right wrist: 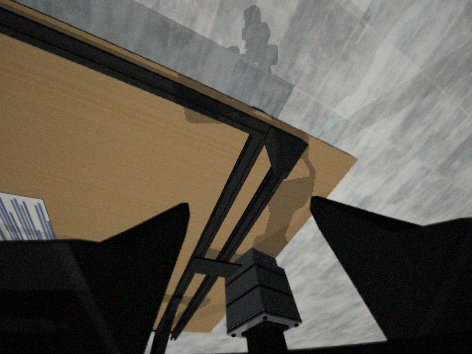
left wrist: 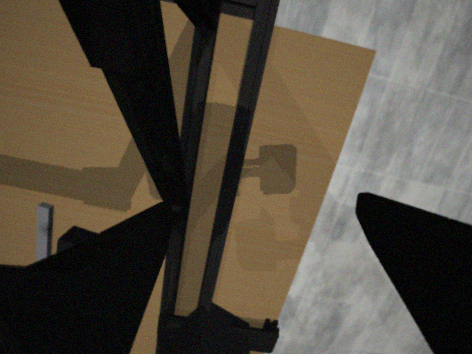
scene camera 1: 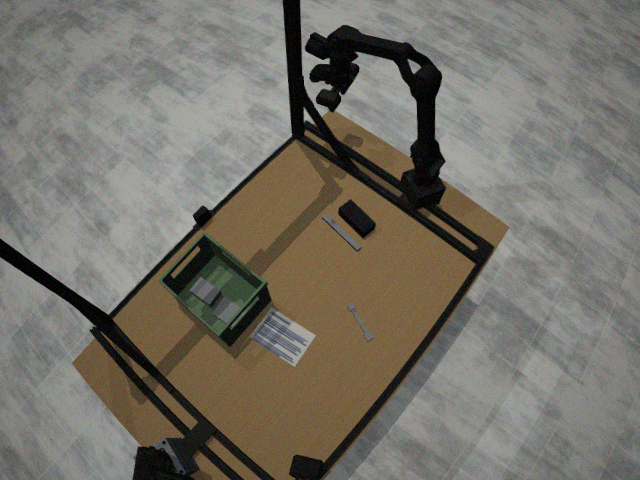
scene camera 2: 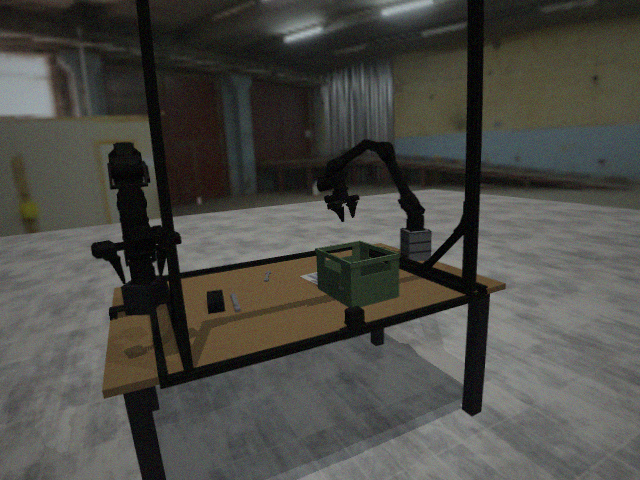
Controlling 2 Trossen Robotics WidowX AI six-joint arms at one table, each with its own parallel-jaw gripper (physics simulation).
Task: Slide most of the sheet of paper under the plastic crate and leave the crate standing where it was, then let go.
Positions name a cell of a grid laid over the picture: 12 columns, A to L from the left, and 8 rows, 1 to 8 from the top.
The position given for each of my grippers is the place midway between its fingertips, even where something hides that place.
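A green plastic crate is out of frame in the left wrist view, though I can see it in scene camera 1 (E5) and in scene camera 2 (G5). As for my left gripper, it is out of frame in the right wrist view. I do find that gripper in the left wrist view (G5), in scene camera 1 (G2) and in scene camera 2 (C5).
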